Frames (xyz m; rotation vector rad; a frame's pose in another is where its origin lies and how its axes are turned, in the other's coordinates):
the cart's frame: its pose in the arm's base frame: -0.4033 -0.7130 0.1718 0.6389 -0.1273 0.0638
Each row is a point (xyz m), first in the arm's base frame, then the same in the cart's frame.
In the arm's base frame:
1: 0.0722 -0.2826 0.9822
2: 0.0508 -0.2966 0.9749
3: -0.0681 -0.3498 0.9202
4: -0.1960 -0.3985 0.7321
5: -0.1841 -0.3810 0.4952
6: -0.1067 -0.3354 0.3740
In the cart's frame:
1: 0.5914 0.7763 0.3401
2: 0.5689 0.7629 0.3448
3: 0.4426 0.6997 0.3448
4: 0.2890 0.5623 0.2370
5: 0.2684 0.4353 0.0370
6: 0.3292 0.3926 -0.0943

